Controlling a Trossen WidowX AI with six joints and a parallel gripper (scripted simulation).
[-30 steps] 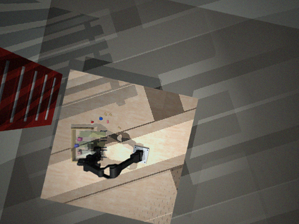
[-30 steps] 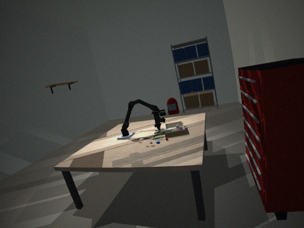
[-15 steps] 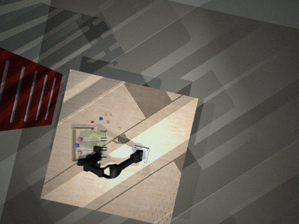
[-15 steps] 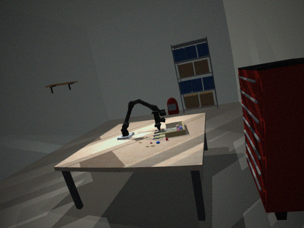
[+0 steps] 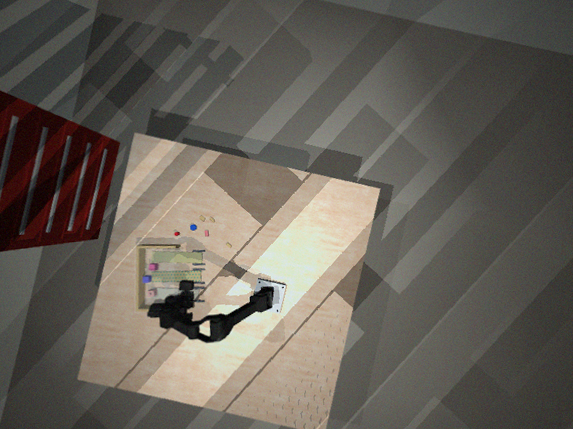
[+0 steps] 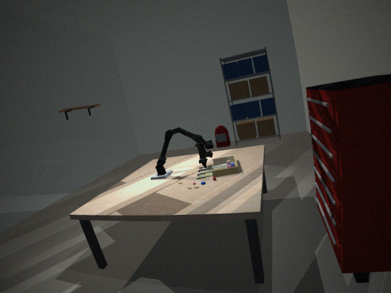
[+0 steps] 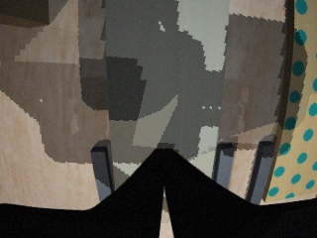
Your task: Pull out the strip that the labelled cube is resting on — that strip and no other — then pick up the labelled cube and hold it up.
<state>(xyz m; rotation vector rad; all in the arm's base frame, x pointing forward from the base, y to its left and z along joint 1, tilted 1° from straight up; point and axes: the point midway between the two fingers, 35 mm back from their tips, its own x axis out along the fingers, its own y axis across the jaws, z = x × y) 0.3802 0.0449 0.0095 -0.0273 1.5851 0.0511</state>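
Right now my gripper tip is 90 mm short of the grey strip.
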